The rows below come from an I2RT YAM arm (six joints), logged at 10 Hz.
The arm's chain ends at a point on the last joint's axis. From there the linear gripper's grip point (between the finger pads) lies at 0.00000 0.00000 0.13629 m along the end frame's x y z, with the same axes.
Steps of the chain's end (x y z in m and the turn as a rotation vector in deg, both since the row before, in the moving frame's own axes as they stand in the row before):
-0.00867 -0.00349 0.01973 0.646 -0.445 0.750
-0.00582 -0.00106 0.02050 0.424 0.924 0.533
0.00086 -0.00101 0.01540 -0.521 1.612 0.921
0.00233 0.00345 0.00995 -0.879 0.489 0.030
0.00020 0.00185 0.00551 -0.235 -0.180 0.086
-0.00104 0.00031 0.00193 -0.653 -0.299 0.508
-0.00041 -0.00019 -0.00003 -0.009 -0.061 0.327
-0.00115 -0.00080 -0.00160 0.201 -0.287 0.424
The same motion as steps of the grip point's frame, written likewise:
-0.00972 -0.00503 0.01972 0.646 -0.445 0.750
-0.00362 -0.00206 0.02048 0.424 0.924 0.533
0.00468 0.00026 0.01534 -0.521 1.612 0.921
0.00349 0.00554 0.00993 -0.879 0.489 0.030
-0.00023 0.00241 0.00551 -0.235 -0.180 0.086
-0.00176 0.00186 0.00192 -0.653 -0.299 0.508
-0.00056 -0.00017 -0.00003 -0.009 -0.061 0.327
-0.00183 -0.00128 -0.00160 0.201 -0.287 0.424

